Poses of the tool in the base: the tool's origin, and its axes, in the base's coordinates. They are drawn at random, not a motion.
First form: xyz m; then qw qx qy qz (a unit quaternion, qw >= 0).
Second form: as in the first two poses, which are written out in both.
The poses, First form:
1: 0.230, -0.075, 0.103, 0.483, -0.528, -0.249, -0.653
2: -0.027, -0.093, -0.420, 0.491, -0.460, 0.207, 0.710
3: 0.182, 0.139, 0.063, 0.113, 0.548, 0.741, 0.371
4: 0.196, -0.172, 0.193, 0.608, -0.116, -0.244, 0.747
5: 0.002, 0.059, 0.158, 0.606, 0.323, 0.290, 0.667
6: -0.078, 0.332, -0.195, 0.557, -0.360, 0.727, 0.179
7: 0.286, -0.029, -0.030, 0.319, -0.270, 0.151, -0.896
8: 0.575, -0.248, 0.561, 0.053, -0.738, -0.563, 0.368
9: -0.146, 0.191, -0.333, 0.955, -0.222, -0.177, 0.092
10: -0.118, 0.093, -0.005, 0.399, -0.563, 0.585, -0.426
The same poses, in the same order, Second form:
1: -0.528, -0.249, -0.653, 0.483, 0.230, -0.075, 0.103
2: -0.460, 0.207, 0.710, 0.491, -0.027, -0.093, -0.420
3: 0.548, 0.741, 0.371, 0.113, 0.182, 0.139, 0.063
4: -0.116, -0.244, 0.747, 0.608, 0.196, -0.172, 0.193
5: 0.323, 0.290, 0.667, 0.606, 0.002, 0.059, 0.158
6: -0.360, 0.727, 0.179, 0.557, -0.078, 0.332, -0.195
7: -0.270, 0.151, -0.896, 0.319, 0.286, -0.029, -0.030
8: -0.738, -0.563, 0.368, 0.053, 0.575, -0.248, 0.561
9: -0.222, -0.177, 0.092, 0.955, -0.146, 0.191, -0.333
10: -0.563, 0.585, -0.426, 0.399, -0.118, 0.093, -0.005
